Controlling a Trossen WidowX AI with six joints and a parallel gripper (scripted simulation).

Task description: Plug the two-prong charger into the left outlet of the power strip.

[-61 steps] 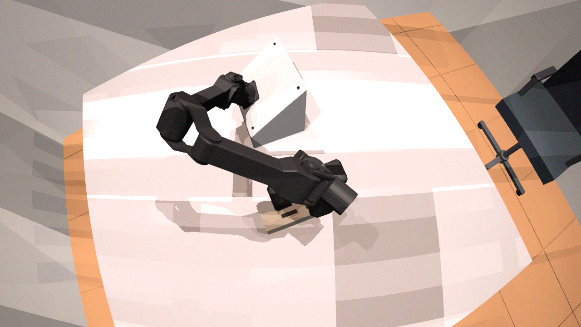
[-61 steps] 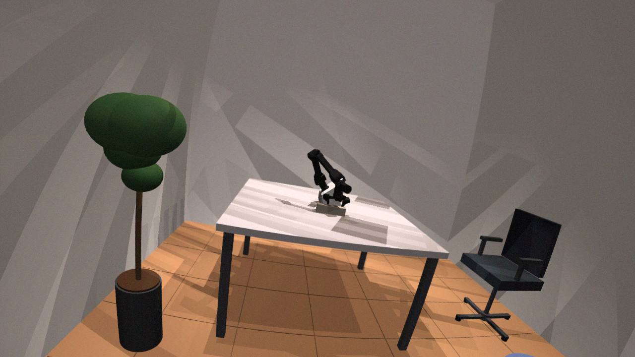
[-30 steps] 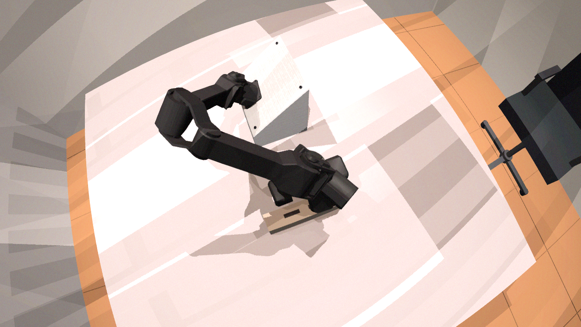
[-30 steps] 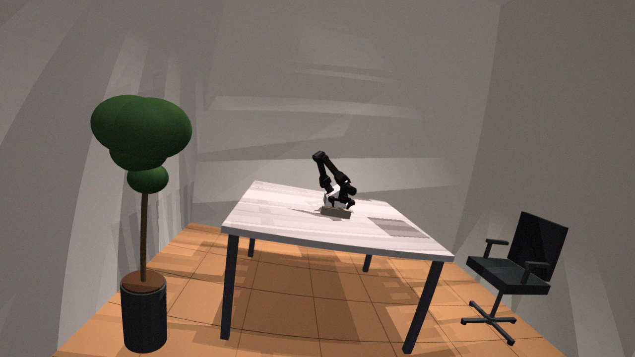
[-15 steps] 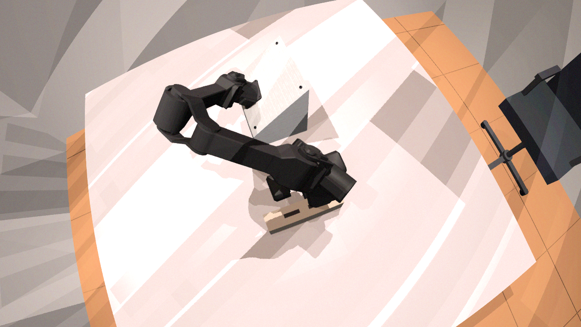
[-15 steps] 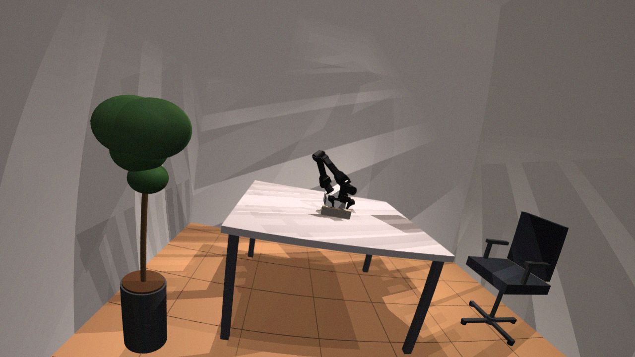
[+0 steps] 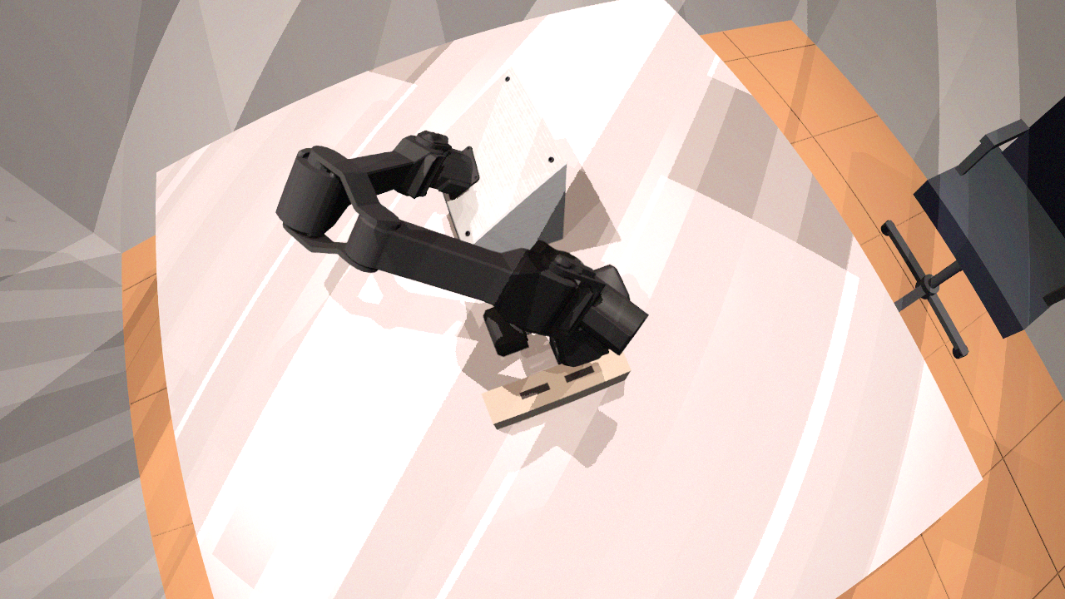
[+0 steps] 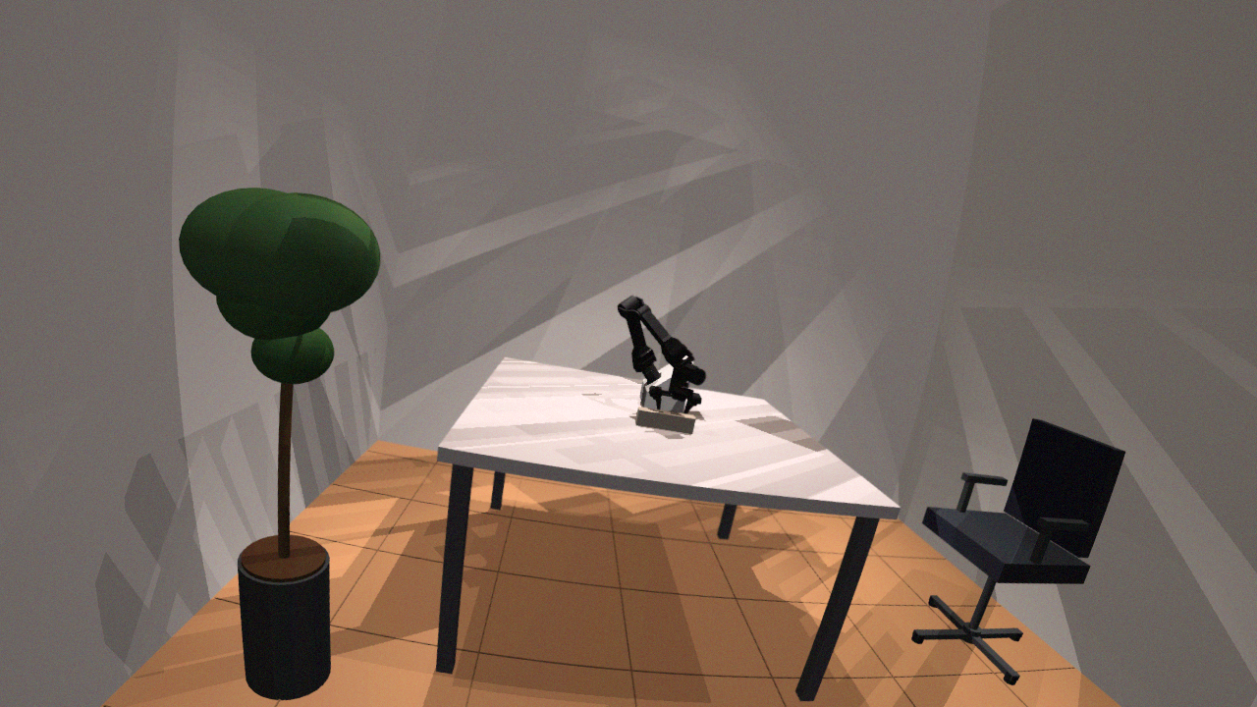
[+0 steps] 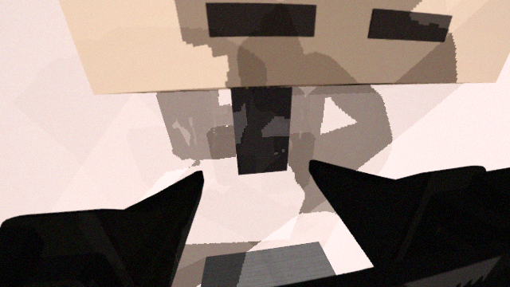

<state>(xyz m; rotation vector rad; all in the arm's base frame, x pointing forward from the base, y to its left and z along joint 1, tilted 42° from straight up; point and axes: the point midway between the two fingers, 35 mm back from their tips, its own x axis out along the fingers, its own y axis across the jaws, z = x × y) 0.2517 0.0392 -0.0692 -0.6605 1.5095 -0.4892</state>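
Right now the black two-prong charger is 50 mm ahead of my gripper tip, 10 mm to the left of it and 10 mm above it.
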